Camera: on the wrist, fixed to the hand. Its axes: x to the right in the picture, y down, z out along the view.
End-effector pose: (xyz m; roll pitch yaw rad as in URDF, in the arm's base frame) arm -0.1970 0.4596 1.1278 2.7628 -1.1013 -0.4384
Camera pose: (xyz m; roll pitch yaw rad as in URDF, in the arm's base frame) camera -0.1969 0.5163 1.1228 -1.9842 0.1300 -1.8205
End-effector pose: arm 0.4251 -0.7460 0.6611 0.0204 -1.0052 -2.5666
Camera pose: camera 0.3836 -0.7253 0.6280 -1.0528 -0.2913 -0.4330
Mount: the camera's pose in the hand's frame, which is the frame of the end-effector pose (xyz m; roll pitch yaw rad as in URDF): -0.0153 -0.0407 -0.0368 0.0256 -0.6050 1.6090
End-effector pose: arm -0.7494 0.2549 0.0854 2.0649 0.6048 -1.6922
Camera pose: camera -0.6953 0.2715 0.0790 2.5394 -0.4020 -3.0079
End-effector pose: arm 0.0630 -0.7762 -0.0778 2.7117 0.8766 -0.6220
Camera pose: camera 0.0958 -0.7353 -0.0555 2.3027 0.0876 -2.3482
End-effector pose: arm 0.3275 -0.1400 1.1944 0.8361 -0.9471 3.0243
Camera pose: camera 0.2921 -0.1359 1.1499 -1.4329 -0.5864 -0.2727
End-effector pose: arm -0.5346 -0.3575 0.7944 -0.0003 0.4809 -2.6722
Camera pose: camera -0.5257 -0.3074 0.7689 0.5968 -0.5452 -1.3800
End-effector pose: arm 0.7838 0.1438 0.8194 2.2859 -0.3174 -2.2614
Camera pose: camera 0.8337 0.1187 0.8084 -2.7603 -0.2274 2.3408
